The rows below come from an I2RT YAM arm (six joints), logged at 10 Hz.
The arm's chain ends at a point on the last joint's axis. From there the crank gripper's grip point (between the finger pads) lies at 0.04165 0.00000 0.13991 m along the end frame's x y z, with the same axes.
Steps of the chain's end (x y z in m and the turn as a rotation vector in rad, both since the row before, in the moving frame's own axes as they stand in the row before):
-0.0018, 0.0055, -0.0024, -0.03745, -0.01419, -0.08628
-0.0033, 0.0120, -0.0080, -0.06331, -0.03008, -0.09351
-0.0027, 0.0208, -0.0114, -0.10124, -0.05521, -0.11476
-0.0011, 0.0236, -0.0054, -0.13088, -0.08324, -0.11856
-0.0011, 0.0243, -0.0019, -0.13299, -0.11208, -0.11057
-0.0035, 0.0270, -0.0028, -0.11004, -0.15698, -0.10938
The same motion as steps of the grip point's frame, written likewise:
-0.0037, 0.0072, -0.0019, -0.03745, -0.01419, -0.08628
-0.0073, 0.0172, -0.0070, -0.06331, -0.03008, -0.09351
-0.0099, 0.0307, -0.0098, -0.10124, -0.05521, -0.11476
-0.0120, 0.0378, -0.0033, -0.13088, -0.08324, -0.11856
-0.0162, 0.0394, 0.0009, -0.13299, -0.11208, -0.11057
-0.0252, 0.0393, 0.0014, -0.11004, -0.15698, -0.10938

